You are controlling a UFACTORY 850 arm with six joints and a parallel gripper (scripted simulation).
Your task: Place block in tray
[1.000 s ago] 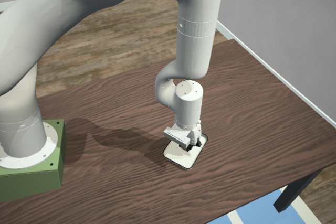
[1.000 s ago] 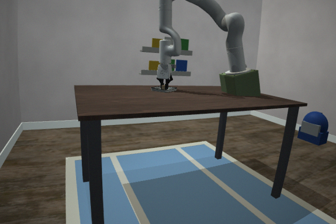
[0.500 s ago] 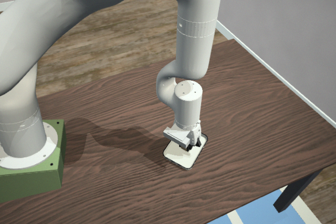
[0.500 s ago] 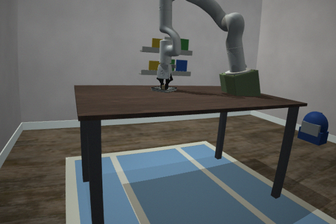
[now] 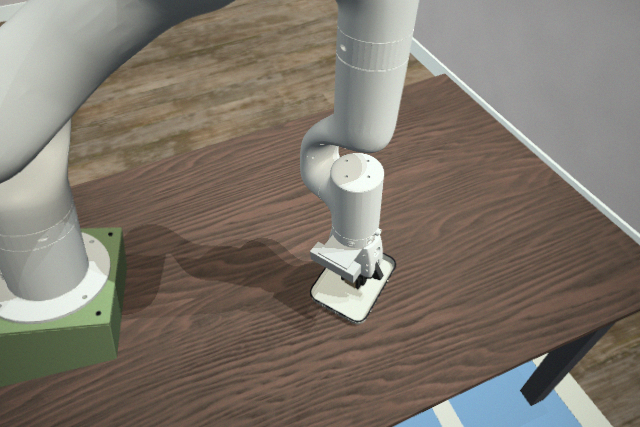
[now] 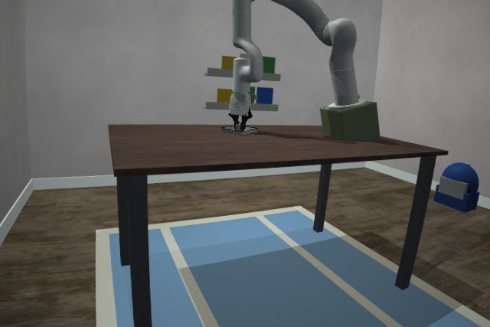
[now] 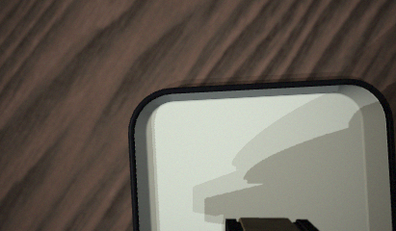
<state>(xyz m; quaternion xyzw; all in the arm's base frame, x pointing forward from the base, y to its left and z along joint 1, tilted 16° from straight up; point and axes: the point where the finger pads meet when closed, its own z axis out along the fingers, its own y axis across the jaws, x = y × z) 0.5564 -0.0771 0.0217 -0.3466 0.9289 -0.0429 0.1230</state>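
The small wooden block is 1 cm below my hand. The rest, counted from my hand: white tray 2 cm below.
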